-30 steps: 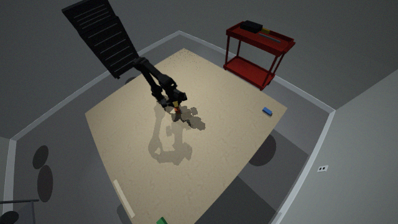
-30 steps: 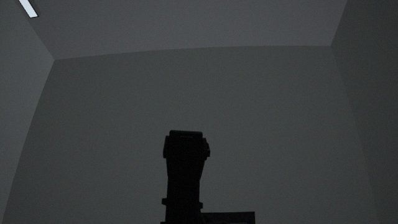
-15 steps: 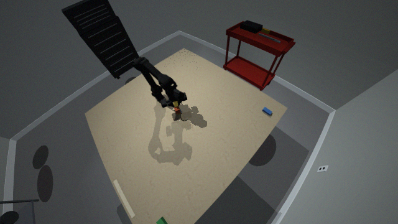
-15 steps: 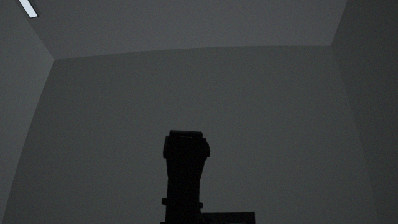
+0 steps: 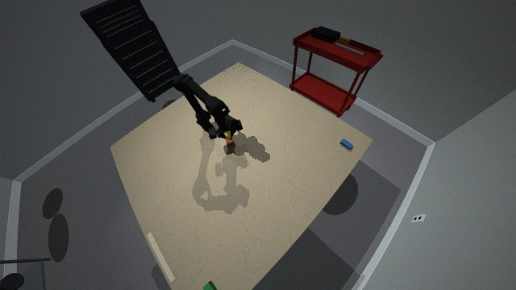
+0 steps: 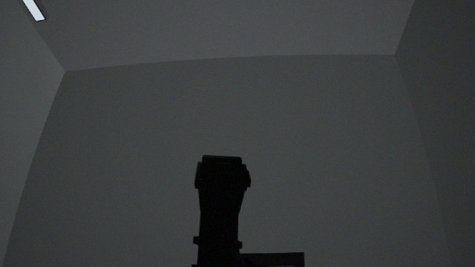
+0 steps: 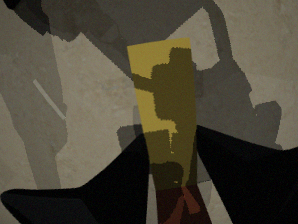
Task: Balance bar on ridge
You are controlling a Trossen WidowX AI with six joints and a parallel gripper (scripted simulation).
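Now: the yellow bar 3 cm ahead of my gripper tip, 2 cm above it and 1 cm to the right of it. Round my gripper tip: green block (54 cm to the right, 52 cm ahead, 3 cm below); blue block (52 cm ahead, 46 cm to the left, 4 cm below).
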